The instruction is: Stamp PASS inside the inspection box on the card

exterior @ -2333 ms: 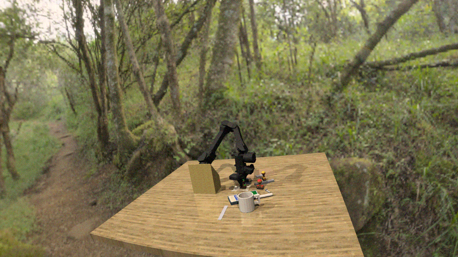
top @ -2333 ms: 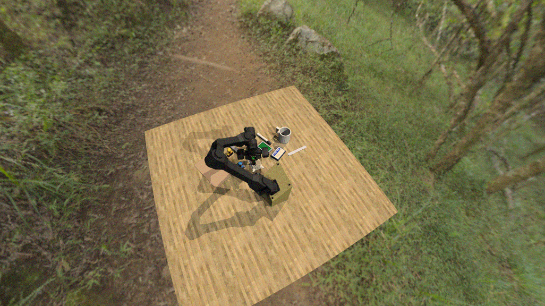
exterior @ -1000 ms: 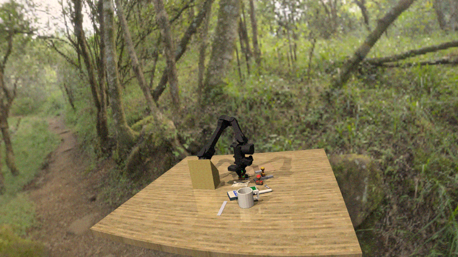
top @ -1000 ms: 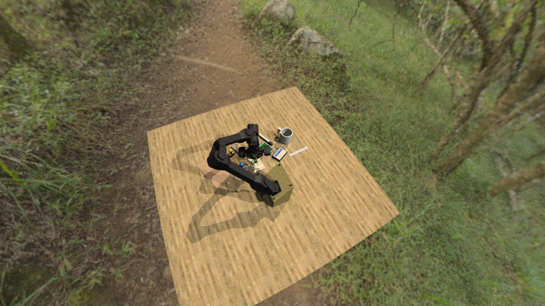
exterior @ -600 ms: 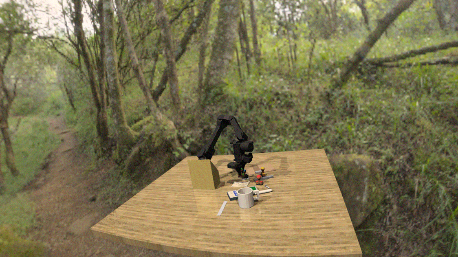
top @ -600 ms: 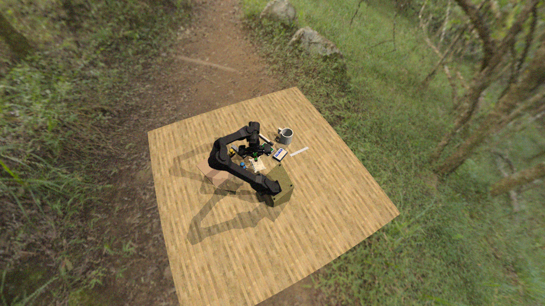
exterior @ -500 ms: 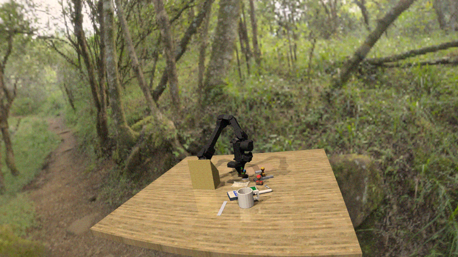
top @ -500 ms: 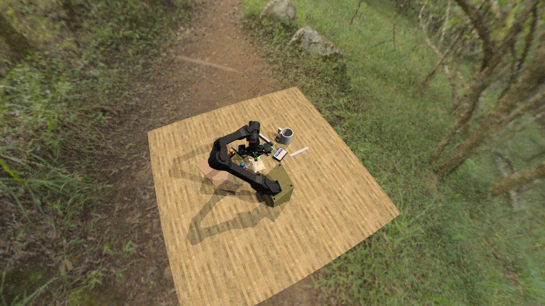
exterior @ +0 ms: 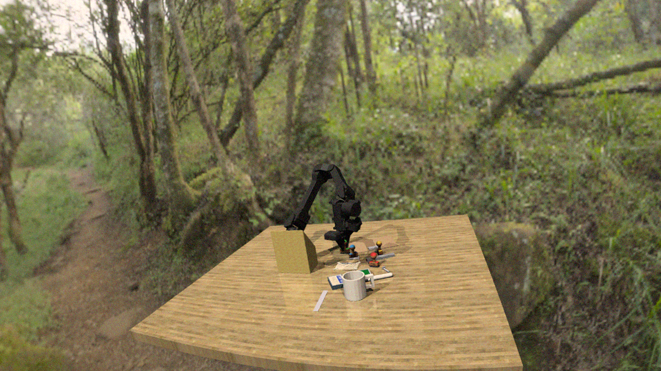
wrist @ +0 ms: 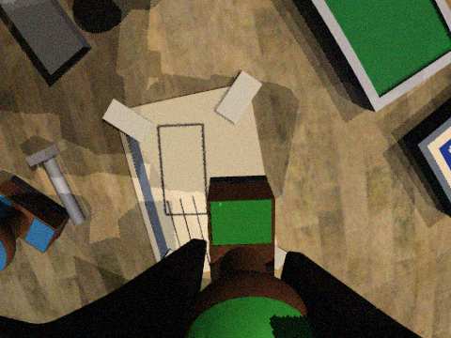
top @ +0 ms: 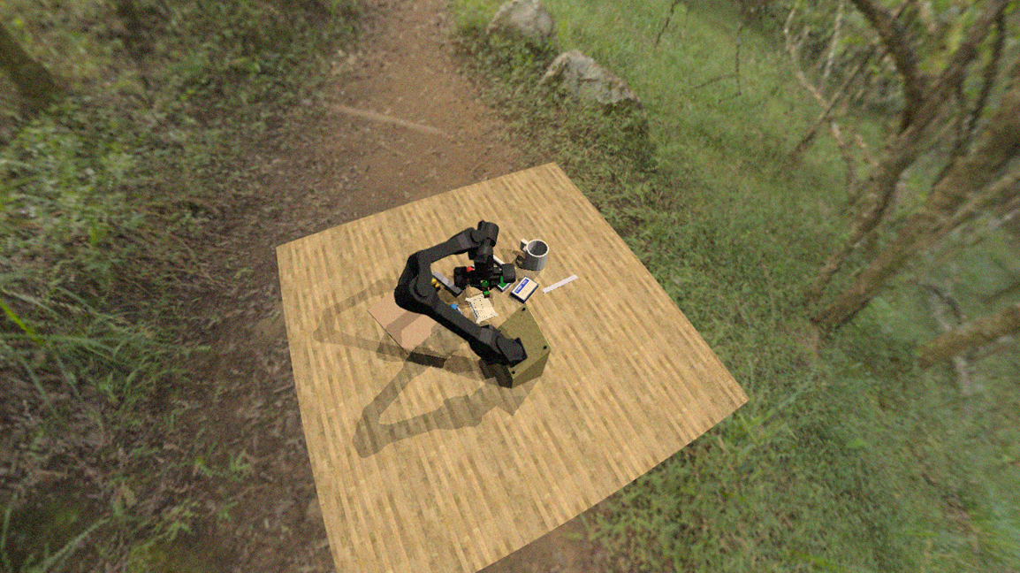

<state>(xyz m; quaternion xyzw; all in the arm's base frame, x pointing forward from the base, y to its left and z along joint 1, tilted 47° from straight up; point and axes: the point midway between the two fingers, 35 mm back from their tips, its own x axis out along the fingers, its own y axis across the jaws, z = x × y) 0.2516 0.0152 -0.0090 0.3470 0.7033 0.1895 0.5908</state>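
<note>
The tin labelled stamp pad blue is 1 cm ahead of my gripper tip, 15 cm to the right of it and 8 cm below it. Also, from my gripper tip: green-knobbed stamp: right at my gripper tip; red stamp: 12 cm ahead, 2 cm to the left, 7 cm below; taped card: 1 cm behind, 2 cm to the left, 9 cm below.
</note>
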